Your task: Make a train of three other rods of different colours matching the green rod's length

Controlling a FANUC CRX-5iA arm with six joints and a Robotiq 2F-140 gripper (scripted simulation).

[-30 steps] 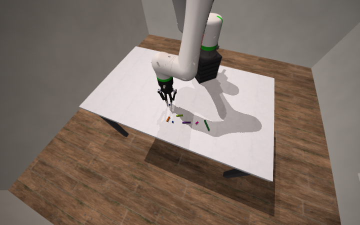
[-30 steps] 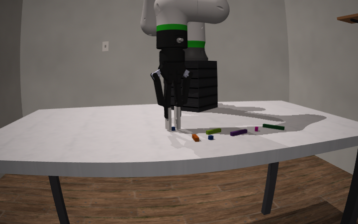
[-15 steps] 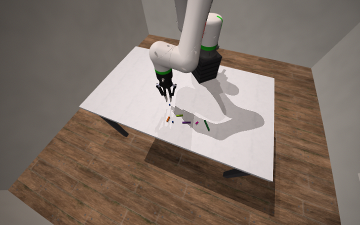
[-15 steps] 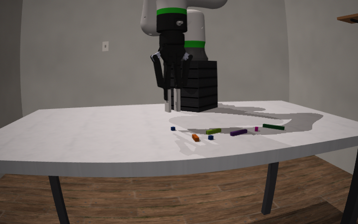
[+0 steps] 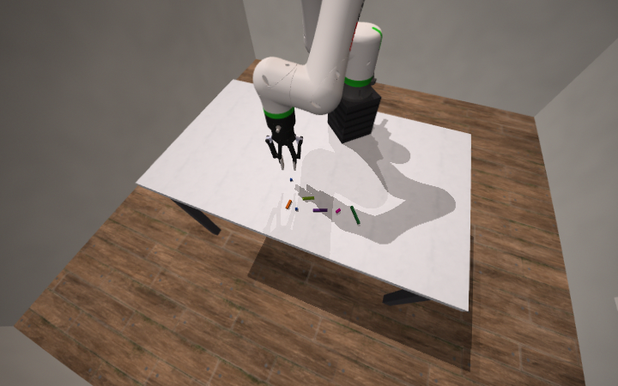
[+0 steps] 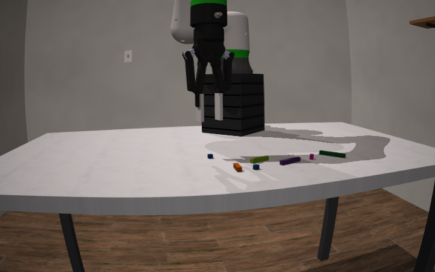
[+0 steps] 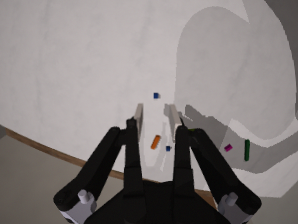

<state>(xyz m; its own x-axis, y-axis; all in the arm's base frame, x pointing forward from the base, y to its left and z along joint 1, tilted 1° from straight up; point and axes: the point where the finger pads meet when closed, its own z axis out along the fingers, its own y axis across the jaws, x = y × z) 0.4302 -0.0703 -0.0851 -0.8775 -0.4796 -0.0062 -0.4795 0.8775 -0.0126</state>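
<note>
Now: the magenta rod 30 mm ahead of my hand, 250 mm to the left of it and 120 mm below it. Round my hand: lime rod 40 mm ahead, 120 mm to the left, 120 mm below; orange rod 110 mm ahead, 60 mm to the left, 120 mm below; purple rod 60 mm ahead, 190 mm to the left, 120 mm below.
</note>
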